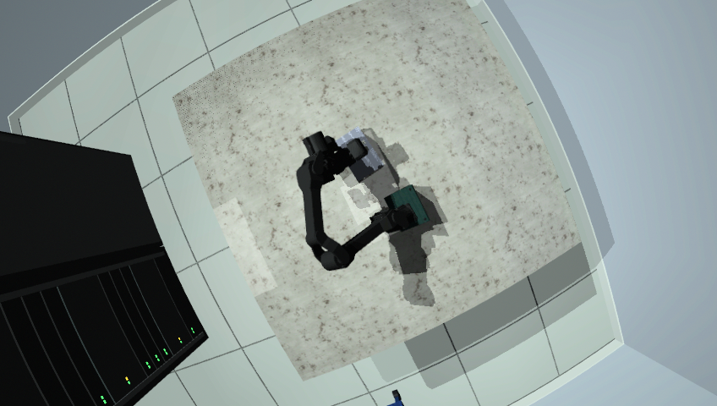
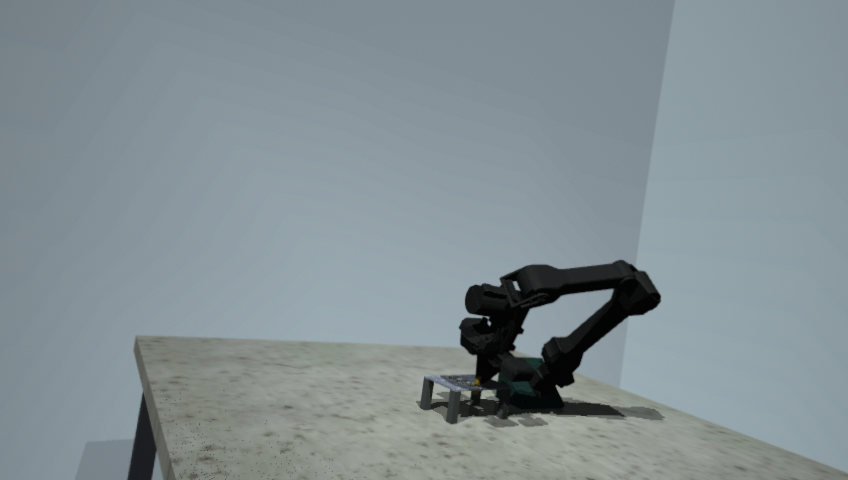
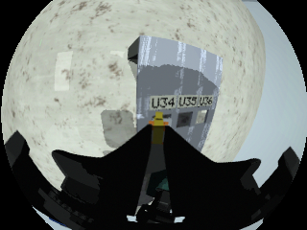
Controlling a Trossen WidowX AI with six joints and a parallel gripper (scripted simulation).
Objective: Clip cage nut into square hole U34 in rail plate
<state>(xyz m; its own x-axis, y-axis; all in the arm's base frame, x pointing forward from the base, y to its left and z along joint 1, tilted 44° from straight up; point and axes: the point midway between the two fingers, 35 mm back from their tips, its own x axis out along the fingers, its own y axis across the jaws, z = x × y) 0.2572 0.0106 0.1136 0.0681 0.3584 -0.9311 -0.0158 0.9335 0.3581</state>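
My gripper tip is 10 mm above the cage nut.
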